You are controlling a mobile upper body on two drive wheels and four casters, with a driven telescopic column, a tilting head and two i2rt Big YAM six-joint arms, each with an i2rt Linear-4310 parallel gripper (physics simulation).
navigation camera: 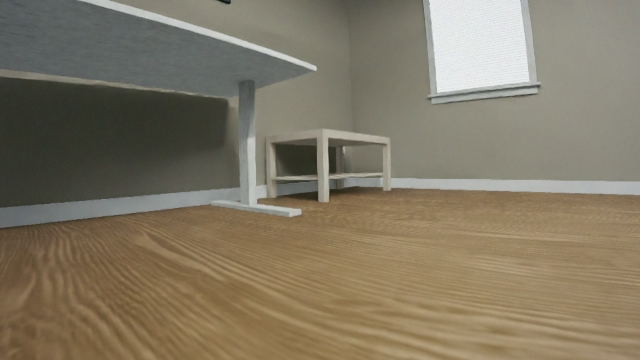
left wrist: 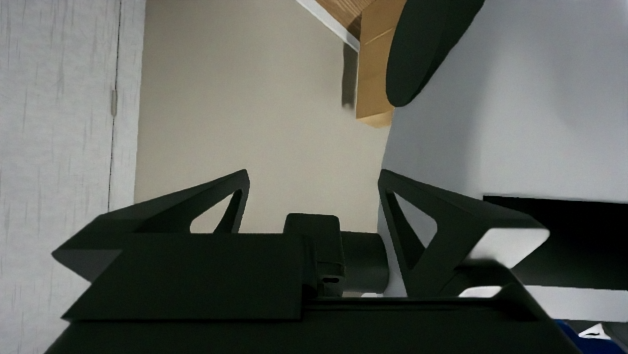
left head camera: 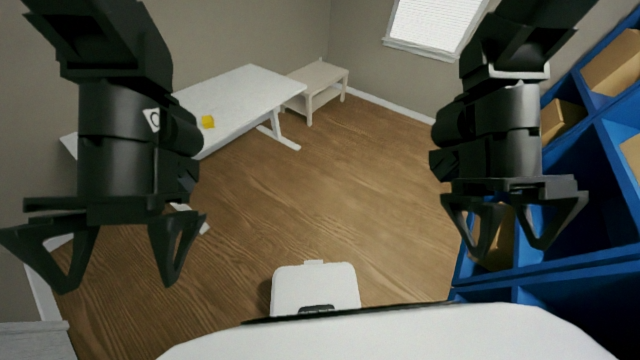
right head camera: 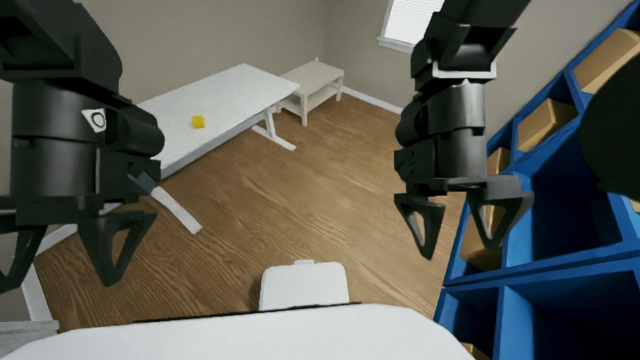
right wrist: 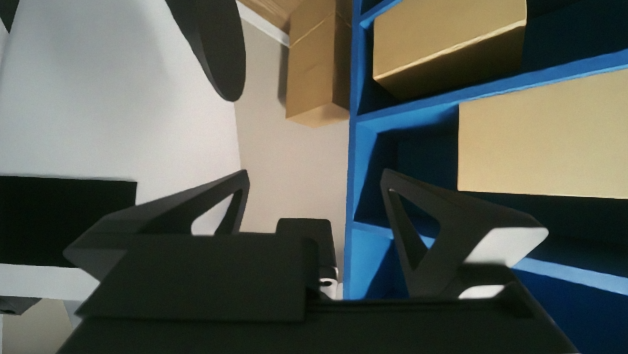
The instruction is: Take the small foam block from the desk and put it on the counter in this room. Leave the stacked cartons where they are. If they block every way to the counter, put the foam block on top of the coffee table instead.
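Places are measured from the left arm's base along level axes (x left, y back, z up), in millimetres.
Where they show: left gripper, fingertip midpoint: (left wrist: 313, 176) (left head camera: 121, 288) (right head camera: 62, 287); right gripper, fingertip midpoint: (left head camera: 508, 253) (right head camera: 459, 253) (right wrist: 315, 176); right arm's base at its link origin: (left wrist: 624, 306).
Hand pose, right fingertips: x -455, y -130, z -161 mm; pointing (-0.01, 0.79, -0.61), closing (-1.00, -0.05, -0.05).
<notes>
After its pixels a point has its place.
The small yellow foam block (left head camera: 207, 121) @(y -1129, x 440, z -645 mm) (right head camera: 198, 121) @(y -1129, x 435, z -645 mm) lies on the white desk (left head camera: 245, 87) @(y -1687, x 309, z -689 mm) (right head camera: 235, 87) @(y -1689, x 331, z -690 mm) (navigation camera: 125, 45) @(y -1263, x 472, z -715 mm). The low beige coffee table (left head camera: 320, 72) @(y -2696, x -441, z -959 mm) (right head camera: 314, 75) @(y -2602, x -418, z -960 mm) (navigation camera: 323, 167) @(y -2102, x -264, z -1196 mm) stands beyond the desk's far end, near the room corner. My left gripper (left head camera: 118, 287) @(y -124, x 3, z -158 mm) (right head camera: 55, 287) @(y -124, x 3, z -158 mm) (left wrist: 313, 176) @(y -124, x 3, z -158 mm) is open and empty, short of the desk. My right gripper (left head camera: 511, 253) @(y -130, x -455, z -161 mm) (right head camera: 461, 253) @(y -130, x -455, z -161 mm) (right wrist: 315, 176) @(y -130, x -455, z -161 mm) is open and empty, in front of the blue shelving. A pale grey surface (left head camera: 32, 342) @(y -43, x 1284, z -1224 mm) shows at the lower left; I cannot tell whether it is the counter.
Blue shelving (right head camera: 517, 320) @(y 30, x -1173, z -876 mm) (right wrist: 410, 106) @(y 362, x -807, z -436 mm) with cardboard boxes stands close on the right. A tall cardboard carton (left wrist: 377, 70) (right wrist: 312, 70) shows in both wrist views, by a wall. The desk's foot (left head camera: 287, 142) (navigation camera: 270, 209) juts onto the wooden floor (navigation camera: 350, 280) @(y -873, x -285, z -1410 mm).
</notes>
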